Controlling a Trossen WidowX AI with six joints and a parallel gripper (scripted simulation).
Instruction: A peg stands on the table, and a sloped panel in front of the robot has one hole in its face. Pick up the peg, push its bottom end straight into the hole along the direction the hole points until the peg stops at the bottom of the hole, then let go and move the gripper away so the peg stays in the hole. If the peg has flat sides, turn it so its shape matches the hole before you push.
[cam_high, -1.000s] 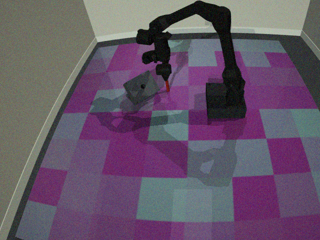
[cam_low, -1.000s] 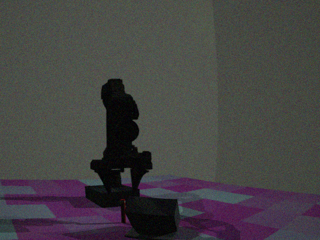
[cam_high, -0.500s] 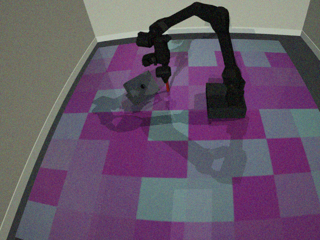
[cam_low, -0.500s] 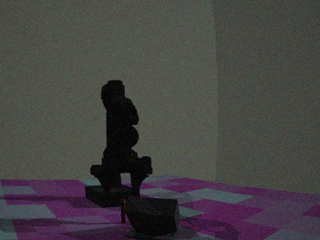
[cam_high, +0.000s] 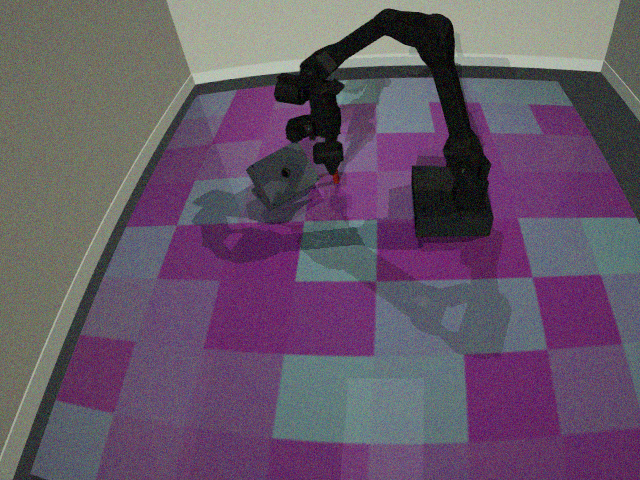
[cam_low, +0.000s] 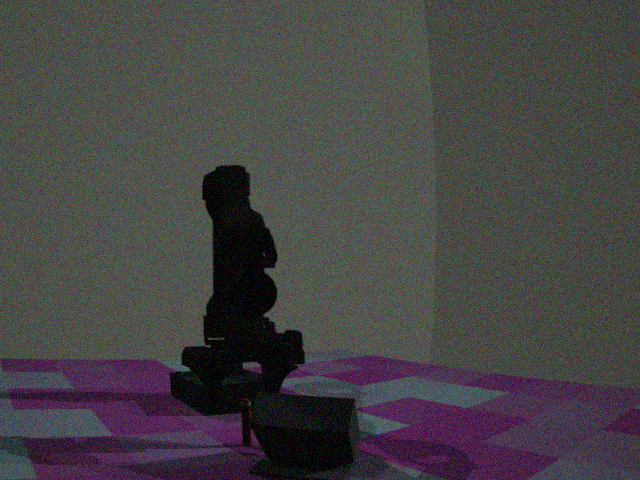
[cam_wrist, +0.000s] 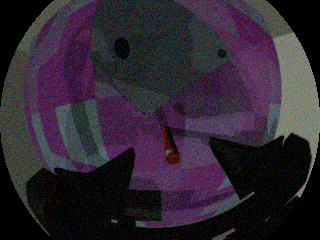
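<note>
Right now the red peg is 1 cm below my gripper tip. Also, from my gripper tip: grey sloped panel: 12 cm ahead, 1 cm to the left, 1 cm below.
</note>
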